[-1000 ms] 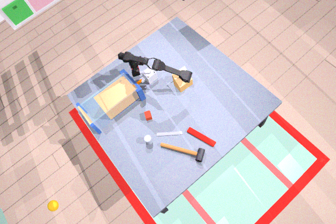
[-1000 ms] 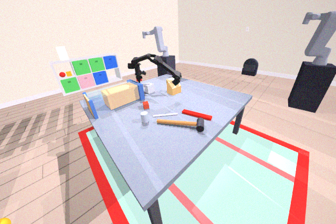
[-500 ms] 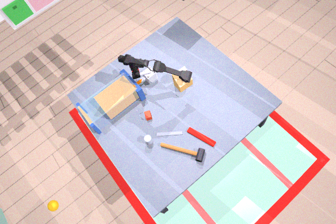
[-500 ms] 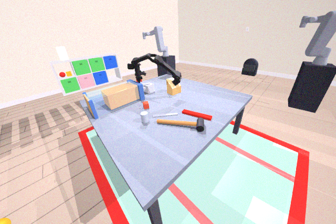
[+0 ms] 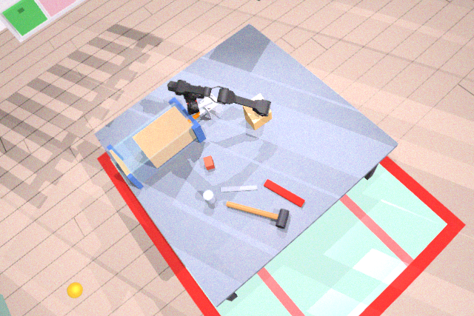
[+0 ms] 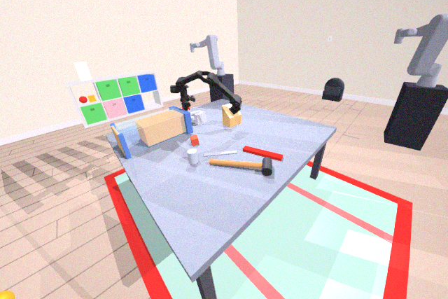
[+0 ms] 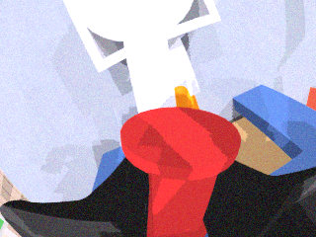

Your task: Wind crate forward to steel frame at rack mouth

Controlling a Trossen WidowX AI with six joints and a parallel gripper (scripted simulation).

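Right now the white crank handle is 4 cm behind my gripper tip, 1 cm to the left of it and 1 cm below it. From my gripper tip the other things lie so: white bar 16 cm ahead, 51 cm to the left, 11 cm below; red knob 2 cm above; white winch 11 cm behind, 3 cm to the left, 8 cm below.
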